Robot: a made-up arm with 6 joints.
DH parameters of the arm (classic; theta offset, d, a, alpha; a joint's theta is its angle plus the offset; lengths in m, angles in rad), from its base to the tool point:
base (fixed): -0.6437 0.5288 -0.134 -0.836
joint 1: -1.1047 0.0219 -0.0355 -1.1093
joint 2: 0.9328 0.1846 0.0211 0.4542
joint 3: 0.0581 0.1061 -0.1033 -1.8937
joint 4: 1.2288 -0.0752 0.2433 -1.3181
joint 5: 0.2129 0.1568 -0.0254 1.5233
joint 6: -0.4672 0 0.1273 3.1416
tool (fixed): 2.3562 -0.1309 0 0
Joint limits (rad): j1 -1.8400..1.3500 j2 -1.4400..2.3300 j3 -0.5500..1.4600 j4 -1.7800..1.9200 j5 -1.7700..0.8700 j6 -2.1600..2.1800
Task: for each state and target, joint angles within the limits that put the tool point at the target. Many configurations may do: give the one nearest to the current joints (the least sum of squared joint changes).
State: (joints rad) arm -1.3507 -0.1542 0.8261 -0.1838 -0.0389 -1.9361
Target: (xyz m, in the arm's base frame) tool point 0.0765 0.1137 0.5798
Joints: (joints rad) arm -1.1308 -0.2643 0.5891 0.1064 -0.0135 -2.1600
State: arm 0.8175 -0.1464 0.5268 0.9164 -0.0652 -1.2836
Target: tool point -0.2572 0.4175 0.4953
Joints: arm 0.9501 -0.6900 -0.0525 1.2713 0.2033 -1.0834
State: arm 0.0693 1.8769 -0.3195 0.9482 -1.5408 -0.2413
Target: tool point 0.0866 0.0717 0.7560
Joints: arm -0.1999 1.8787 -0.2274 0.9292 -1.3636 -0.1527
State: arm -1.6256 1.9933 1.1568 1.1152 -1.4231 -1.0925
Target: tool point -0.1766 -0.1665 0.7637
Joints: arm -1.2781 1.6540 0.6566 1.7249 -1.5001 -1.5498
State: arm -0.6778 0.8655 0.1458 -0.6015 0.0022 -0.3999
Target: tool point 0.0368 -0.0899 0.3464
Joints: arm -0.5129 0.8296 0.1156 -0.9092 0.3965 -0.1146
